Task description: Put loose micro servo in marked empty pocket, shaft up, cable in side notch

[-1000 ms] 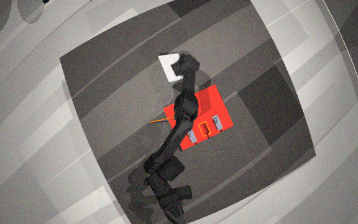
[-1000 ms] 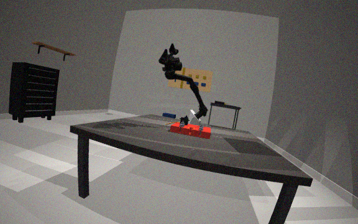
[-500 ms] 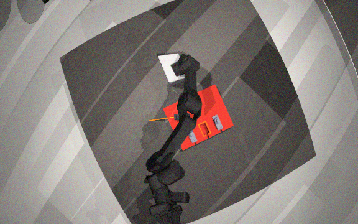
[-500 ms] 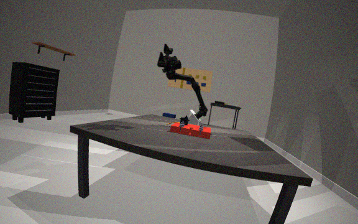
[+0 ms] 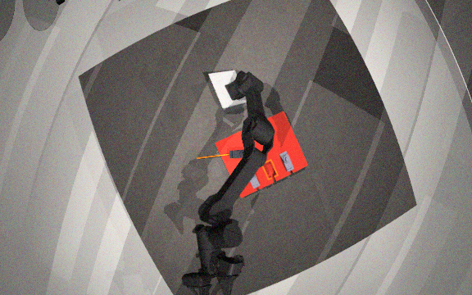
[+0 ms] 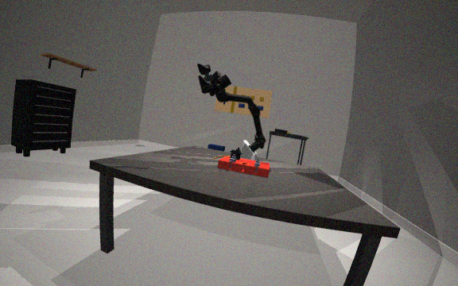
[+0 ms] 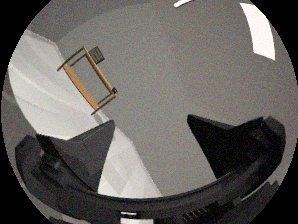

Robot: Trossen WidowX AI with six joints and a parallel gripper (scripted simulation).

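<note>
The red deck lies 31 cm behind my gripper tip, 30 cm to the left of it and 50 cm below it.
</note>
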